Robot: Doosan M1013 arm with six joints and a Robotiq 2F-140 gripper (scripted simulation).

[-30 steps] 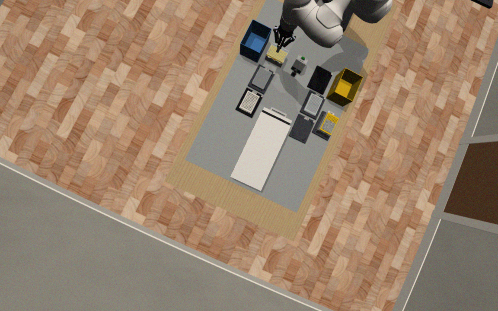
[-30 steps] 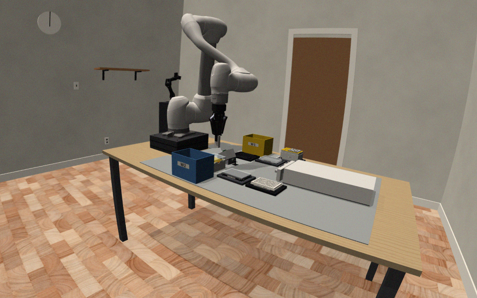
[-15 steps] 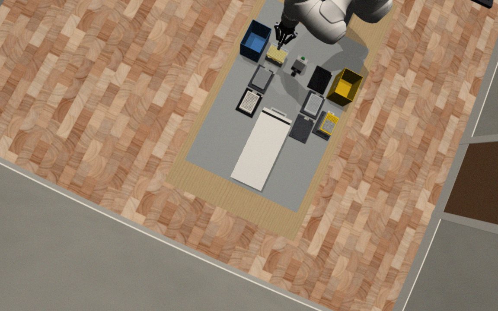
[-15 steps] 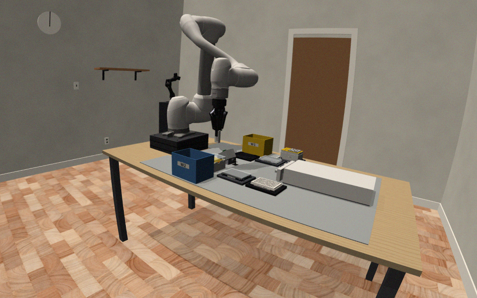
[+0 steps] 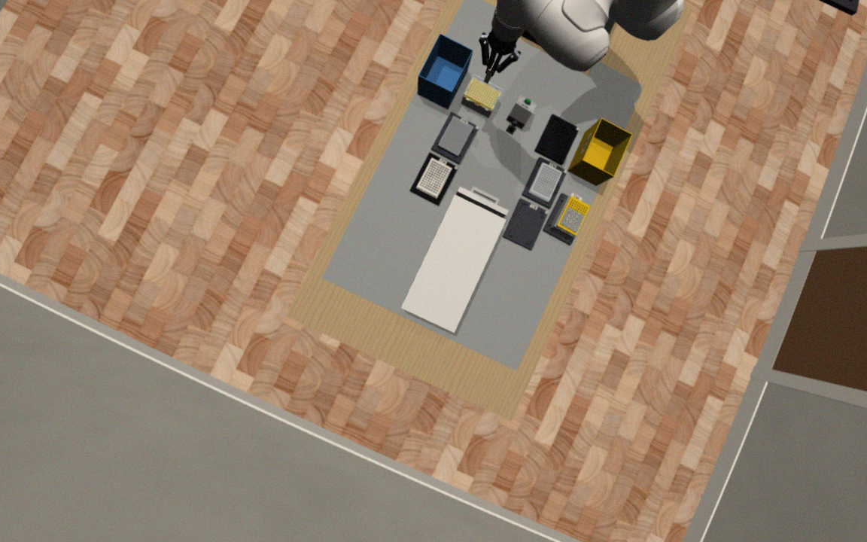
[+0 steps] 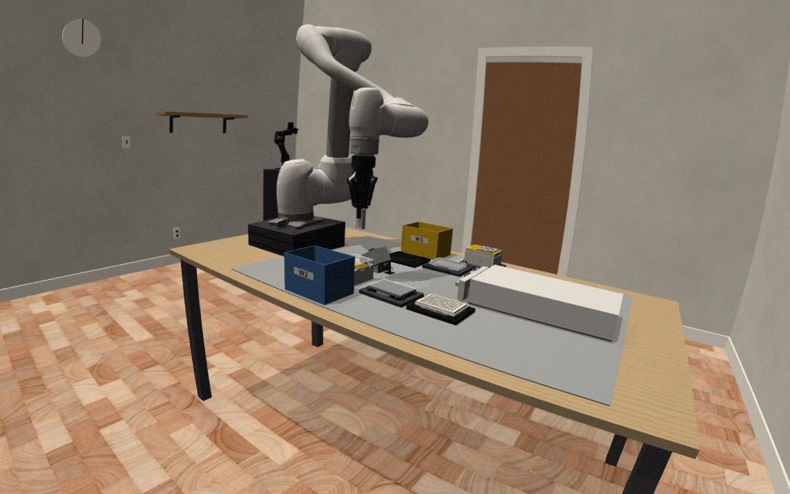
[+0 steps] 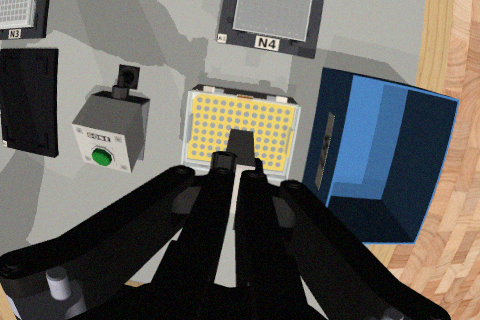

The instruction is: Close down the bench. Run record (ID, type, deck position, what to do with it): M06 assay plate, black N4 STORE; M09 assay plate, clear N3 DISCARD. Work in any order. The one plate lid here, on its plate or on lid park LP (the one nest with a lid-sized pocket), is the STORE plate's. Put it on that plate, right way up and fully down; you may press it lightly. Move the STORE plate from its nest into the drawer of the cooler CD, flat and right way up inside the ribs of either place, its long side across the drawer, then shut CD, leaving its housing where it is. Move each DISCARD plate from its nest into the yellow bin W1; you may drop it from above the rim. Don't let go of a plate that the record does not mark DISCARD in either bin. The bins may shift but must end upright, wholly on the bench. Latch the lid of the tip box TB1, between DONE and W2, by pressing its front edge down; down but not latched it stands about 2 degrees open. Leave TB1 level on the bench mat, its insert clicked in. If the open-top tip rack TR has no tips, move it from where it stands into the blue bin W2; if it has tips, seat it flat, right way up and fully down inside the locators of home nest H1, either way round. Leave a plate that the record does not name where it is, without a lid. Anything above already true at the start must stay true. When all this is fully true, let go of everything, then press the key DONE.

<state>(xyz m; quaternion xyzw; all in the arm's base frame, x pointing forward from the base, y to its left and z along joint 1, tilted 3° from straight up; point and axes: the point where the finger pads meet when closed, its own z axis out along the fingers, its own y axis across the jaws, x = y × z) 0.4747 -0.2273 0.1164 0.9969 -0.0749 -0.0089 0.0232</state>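
Now: the insert 160 mm below my hand and 20 mm behind it. Also, from my hand: grey plate lid (190 mm below, 150 mm ahead, 40 mm to the right); blue bin W2 (180 mm below, 150 mm to the right, 50 mm behind); done key box (170 mm to the left, 160 mm below, 30 mm behind).
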